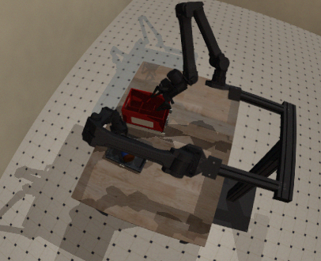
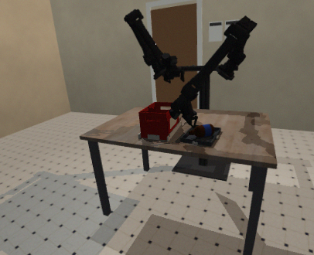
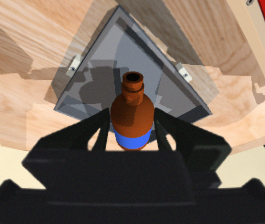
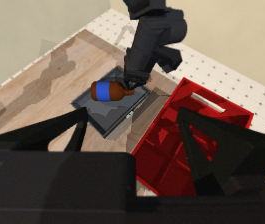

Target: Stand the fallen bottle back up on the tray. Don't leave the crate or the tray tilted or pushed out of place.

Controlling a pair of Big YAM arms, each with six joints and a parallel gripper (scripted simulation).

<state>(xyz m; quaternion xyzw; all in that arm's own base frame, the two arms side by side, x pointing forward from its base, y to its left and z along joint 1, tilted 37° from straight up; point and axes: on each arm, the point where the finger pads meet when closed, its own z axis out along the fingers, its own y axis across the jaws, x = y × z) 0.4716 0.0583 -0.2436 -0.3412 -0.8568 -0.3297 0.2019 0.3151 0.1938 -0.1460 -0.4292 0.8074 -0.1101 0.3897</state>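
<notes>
The brown bottle is 50 mm below my left hand, 40 mm to the left of it and 40 mm behind it. The rest, counted from my left hand: red crate (250 mm to the right, 60 mm behind, 10 mm below); then dark tray (80 mm below, 60 mm behind, 40 mm to the left).
</notes>
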